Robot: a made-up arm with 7 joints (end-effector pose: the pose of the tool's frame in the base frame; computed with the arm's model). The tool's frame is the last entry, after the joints.
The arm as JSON. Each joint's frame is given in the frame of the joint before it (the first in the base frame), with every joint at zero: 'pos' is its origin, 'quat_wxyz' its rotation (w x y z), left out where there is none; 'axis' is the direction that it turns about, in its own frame. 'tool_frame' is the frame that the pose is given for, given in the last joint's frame.
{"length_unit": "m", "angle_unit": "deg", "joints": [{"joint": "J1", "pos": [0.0, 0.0, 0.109], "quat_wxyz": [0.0, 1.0, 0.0, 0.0], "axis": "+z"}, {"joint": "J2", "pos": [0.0, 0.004, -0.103], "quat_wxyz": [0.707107, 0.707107, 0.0, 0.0], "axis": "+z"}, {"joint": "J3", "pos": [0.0, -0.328, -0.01], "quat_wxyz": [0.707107, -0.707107, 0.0, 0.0], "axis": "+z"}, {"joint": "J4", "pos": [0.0, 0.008, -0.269], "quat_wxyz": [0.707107, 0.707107, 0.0, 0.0], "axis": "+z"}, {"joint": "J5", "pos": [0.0, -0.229, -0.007], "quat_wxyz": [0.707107, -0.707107, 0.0, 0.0], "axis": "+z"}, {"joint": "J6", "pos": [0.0, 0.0, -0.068], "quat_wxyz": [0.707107, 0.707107, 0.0, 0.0], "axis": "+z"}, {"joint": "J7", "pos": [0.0, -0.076, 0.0], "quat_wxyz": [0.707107, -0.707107, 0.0, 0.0], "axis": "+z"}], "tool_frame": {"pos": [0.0, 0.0, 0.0]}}
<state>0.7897 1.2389 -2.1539 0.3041 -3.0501 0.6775 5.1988</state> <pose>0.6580 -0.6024 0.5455 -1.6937 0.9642 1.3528</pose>
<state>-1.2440 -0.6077 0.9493 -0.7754 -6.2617 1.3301 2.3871</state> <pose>-0.2963 -0.5227 0.8658 1.6486 -2.4618 -0.7951</pose>
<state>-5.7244 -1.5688 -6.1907 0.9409 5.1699 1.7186 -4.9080</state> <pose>-0.6178 0.4041 0.4678 1.4205 -1.1373 -0.5019</pose>
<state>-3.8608 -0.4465 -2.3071 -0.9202 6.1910 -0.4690 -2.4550</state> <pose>-0.0470 0.2676 1.0212 0.4565 2.0004 0.0418</pose>
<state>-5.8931 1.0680 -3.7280 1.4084 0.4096 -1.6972 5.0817</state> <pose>0.4119 -0.3611 0.7465 1.1512 -1.5798 -1.7622</pose>
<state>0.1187 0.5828 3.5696 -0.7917 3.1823 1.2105 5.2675</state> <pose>0.6244 -0.1947 0.7151 -0.7289 0.1110 1.6496</pose>
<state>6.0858 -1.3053 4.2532 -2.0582 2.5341 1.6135 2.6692</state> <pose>-0.3047 -0.2594 0.4671 1.6944 -0.4123 -0.6602</pose>
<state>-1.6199 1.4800 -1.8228 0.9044 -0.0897 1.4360 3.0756</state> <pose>-0.3018 0.7052 0.3415 0.9311 1.9973 1.7336</pose>
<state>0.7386 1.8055 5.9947 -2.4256 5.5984 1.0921 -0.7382</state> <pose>0.2768 -0.3341 0.3710 -2.8972 -0.6646 0.6791</pose>
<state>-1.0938 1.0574 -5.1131 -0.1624 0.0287 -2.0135 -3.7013</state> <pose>0.2528 0.6693 0.6759 -1.2445 1.0693 -1.0027</pose>
